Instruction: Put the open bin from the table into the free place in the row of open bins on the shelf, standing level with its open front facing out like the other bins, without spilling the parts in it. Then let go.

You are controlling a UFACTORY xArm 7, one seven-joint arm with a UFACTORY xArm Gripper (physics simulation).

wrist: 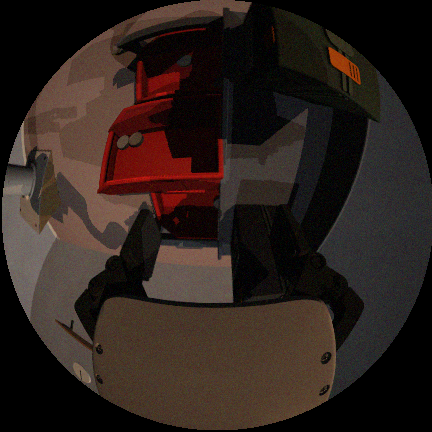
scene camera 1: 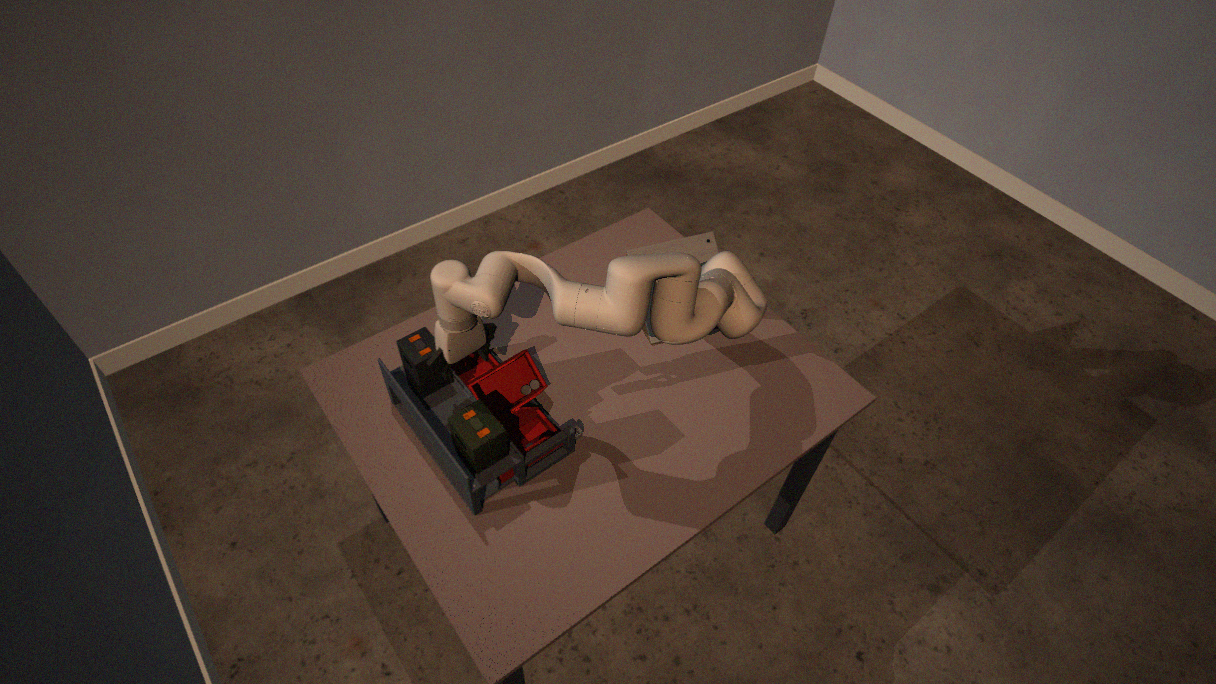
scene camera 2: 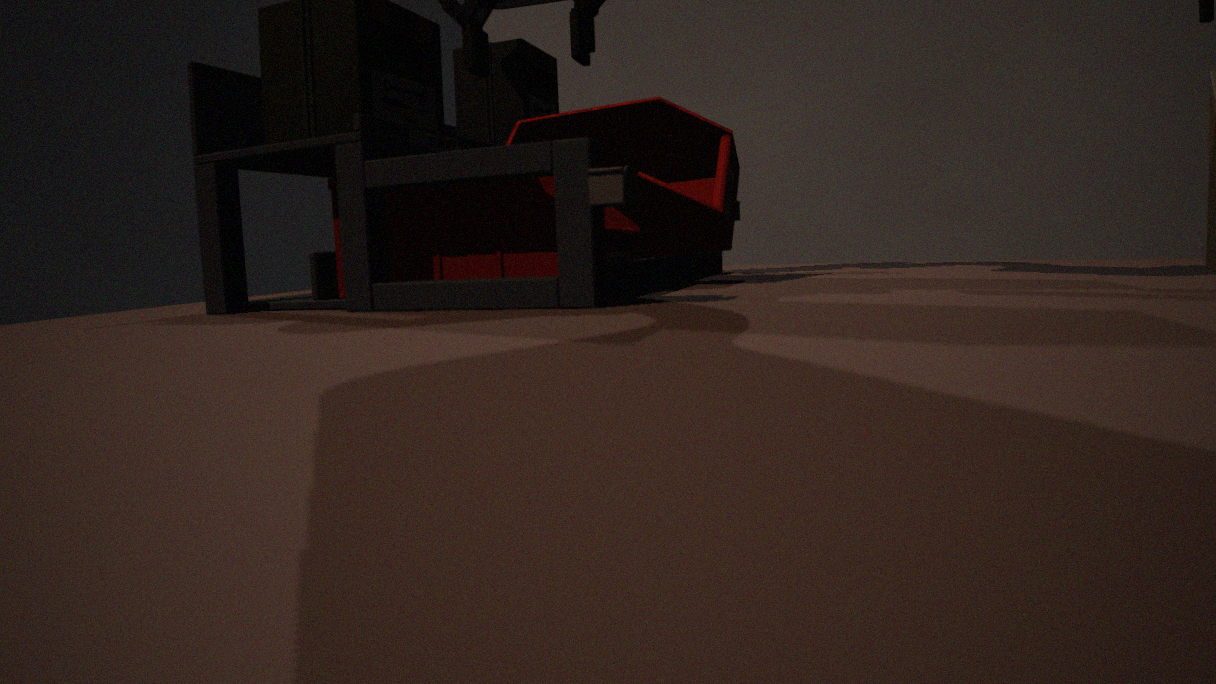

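Where they show: gripper, fingertip midpoint: [wrist: 213,221] [scene camera 1: 466,368] [scene camera 2: 528,68]; arm's base, link origin: [wrist: 29,180].
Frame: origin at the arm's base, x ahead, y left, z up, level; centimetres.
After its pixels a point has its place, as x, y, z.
Note:
A red open bin [scene camera 1: 510,382] {53.0, 1.1, -1.7} [scene camera 2: 727,174] {46.2, 2.6, 0.8} [wrist: 150,162] {53.7, 0.5, -1.2} holds two round grey parts. It sits tipped and higher than its neighbours at the front of the dark shelf [scene camera 2: 573,225] {48.9, 22.6, -3.0} [wrist: 227,105] {63.4, 9.1, 4.0}, not level in the row. One red bin [scene camera 1: 537,427] {52.3, 12.8, -6.3} [wrist: 160,85] {53.1, 12.7, -6.2} stands on its near side; another red bin [scene camera 1: 476,369] {56.9, -10.0, -6.2} [wrist: 187,212] {58.7, -12.3, -5.8} shows low on its far side, partly covered by it. The place under the tipped bin is hidden. My gripper [scene camera 2: 528,59] {63.1, 1.5, 11.0} [wrist: 213,221] {63.1, 1.5, 11.0} is open and empty, above the shelf near the far bin; in scene camera 1 its fingers are mostly hidden.
Two dark cases with orange latches stand on the shelf top, a near case [scene camera 1: 477,438] {69.4, 20.0, 12.5} [scene camera 2: 348,76] {64.4, 21.3, 7.0} [wrist: 320,70] and a far case [scene camera 1: 420,365] {72.0, -1.8, 14.0} [scene camera 2: 510,85] {67.3, -2.3, 10.9}, which is close beside my gripper. The shelf's raised back panel [scene camera 1: 425,425] {76.4, 8.8, 8.2} runs behind them. The table [scene camera 1: 578,544] {59.1, 42.3, -7.2} carries the shelf.

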